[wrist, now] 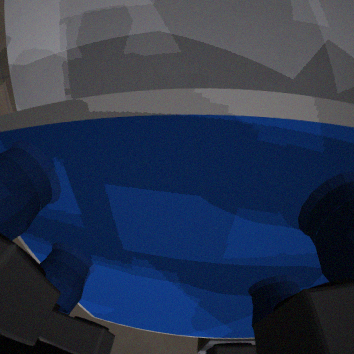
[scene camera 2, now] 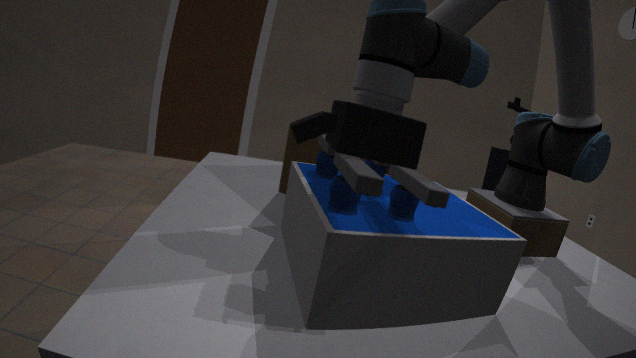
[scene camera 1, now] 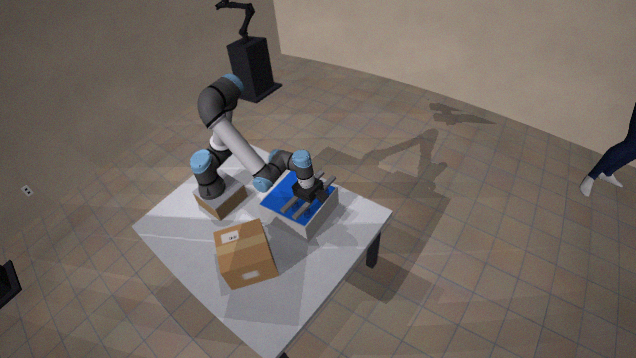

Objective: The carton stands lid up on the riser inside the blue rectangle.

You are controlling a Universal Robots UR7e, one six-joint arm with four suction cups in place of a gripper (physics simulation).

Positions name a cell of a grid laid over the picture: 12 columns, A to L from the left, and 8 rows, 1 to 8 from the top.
Scene:
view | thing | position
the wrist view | my suction head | B5
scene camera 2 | my suction head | G5
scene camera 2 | grey riser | G7
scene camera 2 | brown carton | F4
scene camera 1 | brown carton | E6

